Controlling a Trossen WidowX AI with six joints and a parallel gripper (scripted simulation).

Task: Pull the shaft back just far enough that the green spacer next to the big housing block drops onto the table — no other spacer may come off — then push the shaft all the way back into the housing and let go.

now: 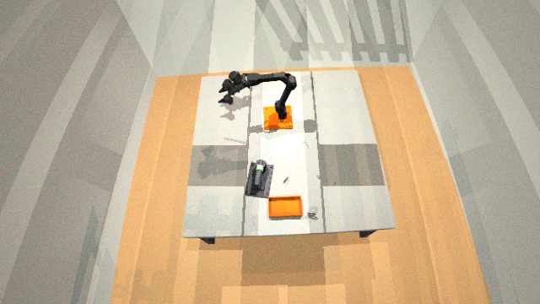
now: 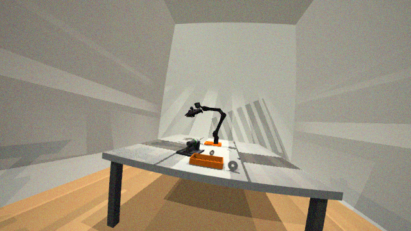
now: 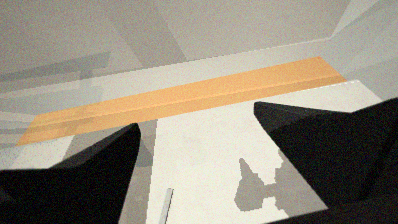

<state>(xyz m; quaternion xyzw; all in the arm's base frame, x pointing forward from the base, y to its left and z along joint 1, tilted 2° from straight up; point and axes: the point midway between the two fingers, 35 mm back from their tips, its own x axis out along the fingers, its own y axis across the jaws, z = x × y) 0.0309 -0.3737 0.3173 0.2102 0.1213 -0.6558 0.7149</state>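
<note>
My gripper tip is 37 cm short of the grey shaft, 25 cm to the right of it and 22 cm above it. Round my gripper tip: grey spacer 39 cm ahead, 24 cm to the left, 22 cm below; green spacer 42 cm ahead, 24 cm to the left, 22 cm below; baseplate 46 cm ahead, 23 cm to the left, 25 cm below.
</note>
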